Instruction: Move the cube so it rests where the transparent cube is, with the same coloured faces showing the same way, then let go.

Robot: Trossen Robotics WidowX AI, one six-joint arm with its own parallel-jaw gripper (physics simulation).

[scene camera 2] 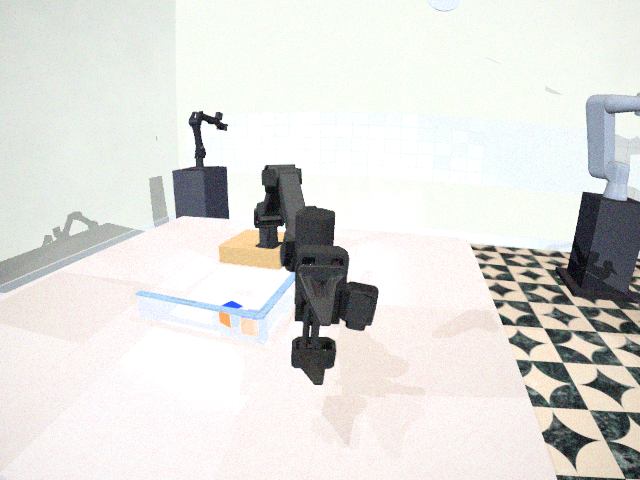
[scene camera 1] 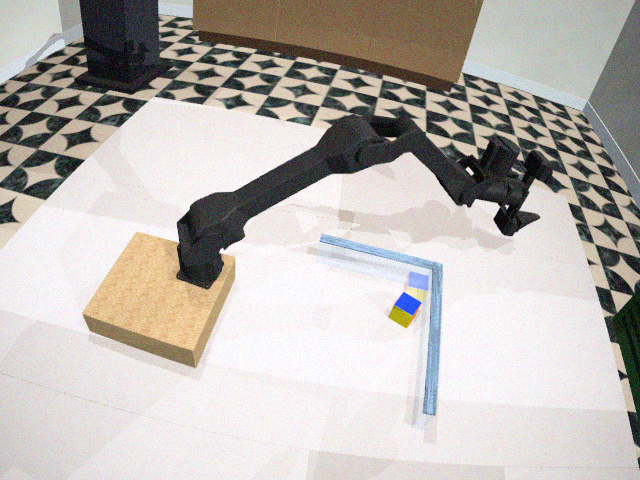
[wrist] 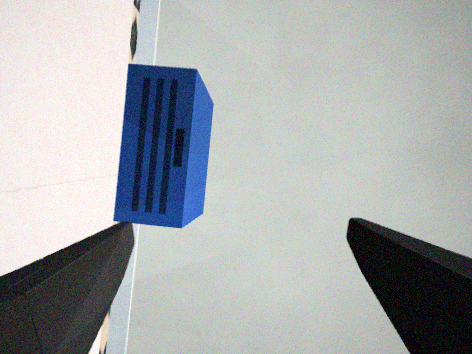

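Note:
The cube rests on the table inside the corner of a blue-edged clear wall, blue face up, with yellow and orange sides. The transparent cube is close beside it, nearer the corner, also blue on top with pale yellow and pale orange sides. The solid cube is turned at an angle to it. My gripper is open and empty, raised above the table beyond the corner, well apart from both cubes. Neither cube shows in the wrist view.
The L-shaped wall stands with two arms meeting beside the cubes. The arm's base stands on a wooden block. A blue slotted box shows in the wrist view beyond the table edge.

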